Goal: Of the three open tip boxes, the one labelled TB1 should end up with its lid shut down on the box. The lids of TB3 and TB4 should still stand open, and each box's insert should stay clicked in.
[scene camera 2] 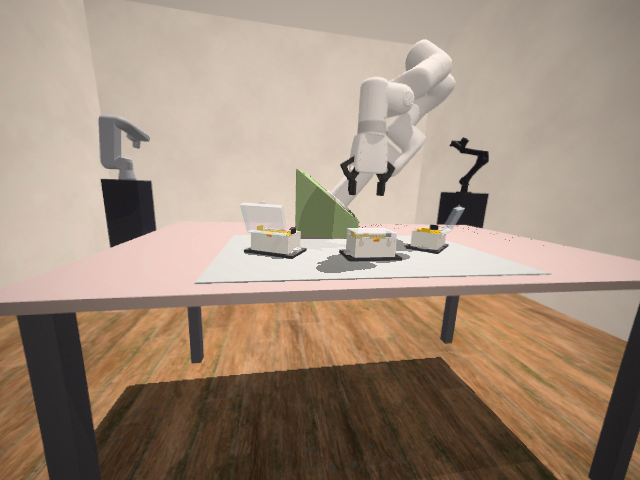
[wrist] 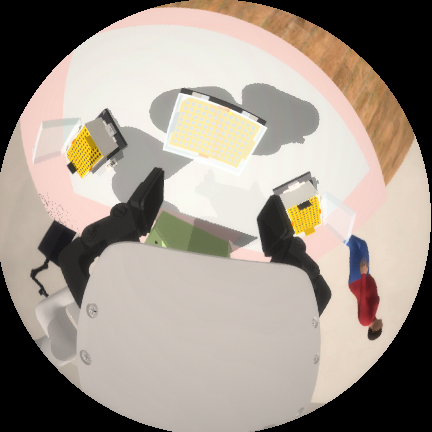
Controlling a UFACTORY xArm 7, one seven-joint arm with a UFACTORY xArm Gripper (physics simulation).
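Places are measured from the arm's base along level axes (x ahead, y left, z up), in millimetres.
Pixels of known places: gripper, fingertip midpoint: (scene camera 2: 366,195) (wrist: 215,194); arm's base, origin of the base link: (scene camera 2: 337,201).
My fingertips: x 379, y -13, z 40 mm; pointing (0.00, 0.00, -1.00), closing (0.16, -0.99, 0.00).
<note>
For each thing: its top centre in the pictures, then the offset to it from my fingertips. Level surfaces: height alone.
- middle tip box, middle of its top: (wrist: 208,143) (scene camera 2: 369,229) 6 mm ahead, 16 mm left, 99 mm down
- second box, middle of its top: (wrist: 302,221) (scene camera 2: 278,229) 57 mm back, 250 mm right, 110 mm down
- third box, middle of its top: (wrist: 81,160) (scene camera 2: 426,228) 93 mm back, 266 mm left, 110 mm down
- pale mat, its level: 176 mm down
- pink table, its level: 179 mm down
The middle tip box (scene camera 2: 371,249) (wrist: 215,131) has its clear lid lying flat on top, with the yellow insert showing through. A second box (scene camera 2: 268,244) (wrist: 300,192), left in the scene view and right in the wrist view, has its clear lid (scene camera 2: 263,218) (wrist: 339,217) standing open. A third box (scene camera 2: 427,241) (wrist: 104,134), on the opposite side, also has its lid (scene camera 2: 455,219) (wrist: 56,140) open. Both open boxes show yellow inserts inside. Box labels are not readable. My gripper (scene camera 2: 366,192) (wrist: 215,194) is open and empty, well above the middle box and apart from it.
The boxes stand on dark bases on a pale mat (scene camera 2: 232,268) (wrist: 120,60) on the pink table (scene camera 2: 129,263). A green wedge (scene camera 2: 320,211) (wrist: 190,237) stands behind them. A grey device (scene camera 2: 109,142) and a small black arm (scene camera 2: 478,162) (wrist: 40,280) stand beyond the table.
</note>
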